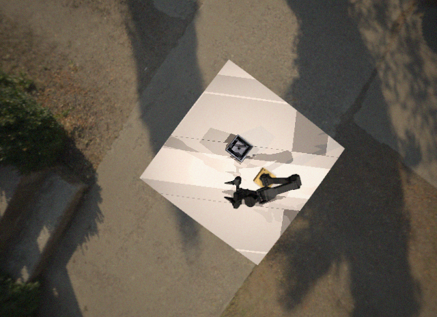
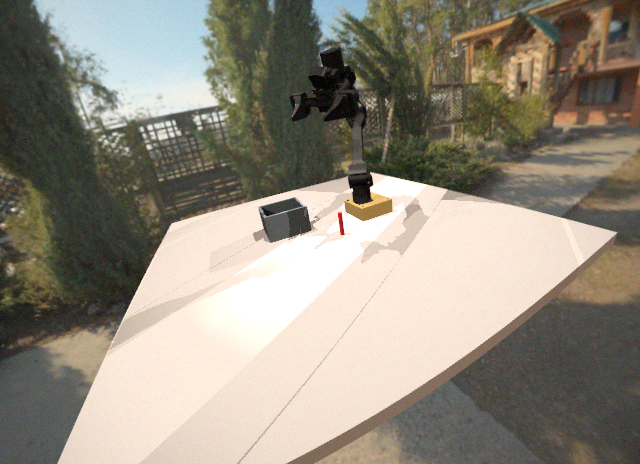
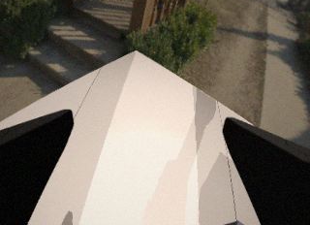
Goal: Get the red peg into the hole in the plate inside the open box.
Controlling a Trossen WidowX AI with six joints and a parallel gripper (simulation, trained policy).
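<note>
Now: the red peg 340 mm below my gripper tip, 120 mm to the right of it and 80 mm behind it. The rest, counted from my gripper tip: plate (340 mm below, 290 mm to the right, 90 mm ahead); then grey box (360 mm below, 290 mm to the right, 90 mm ahead).
</note>
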